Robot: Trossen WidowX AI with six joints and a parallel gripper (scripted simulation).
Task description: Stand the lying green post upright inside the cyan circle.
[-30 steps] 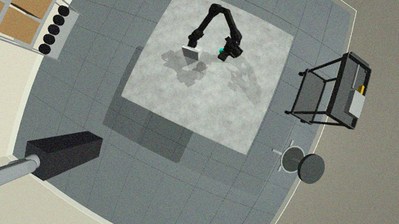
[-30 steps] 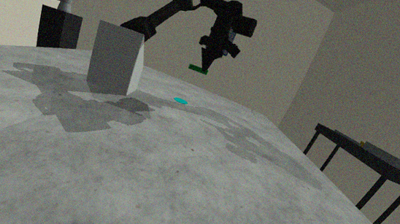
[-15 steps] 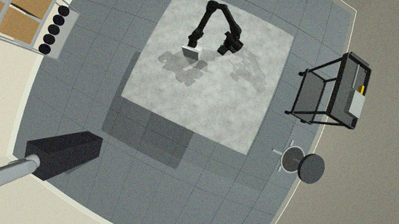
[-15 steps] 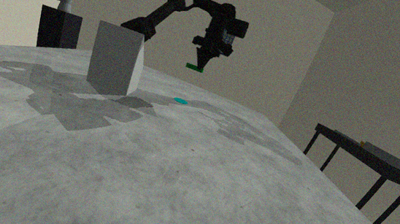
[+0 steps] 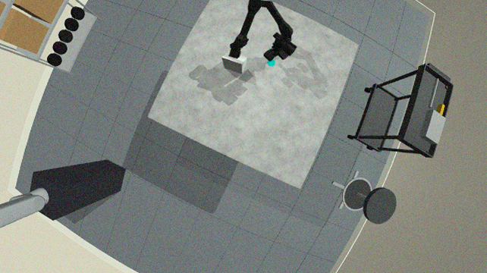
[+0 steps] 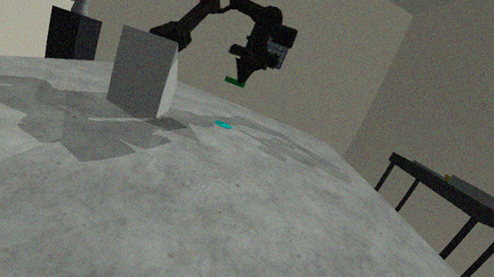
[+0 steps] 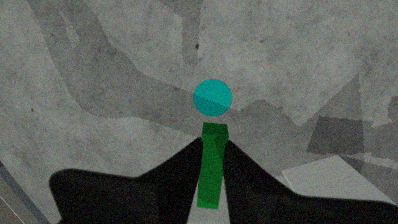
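The cyan circle lies 15 cm below my gripper tip. Also, from my gripper tip: green post (2 cm behind, 1 cm to the left).
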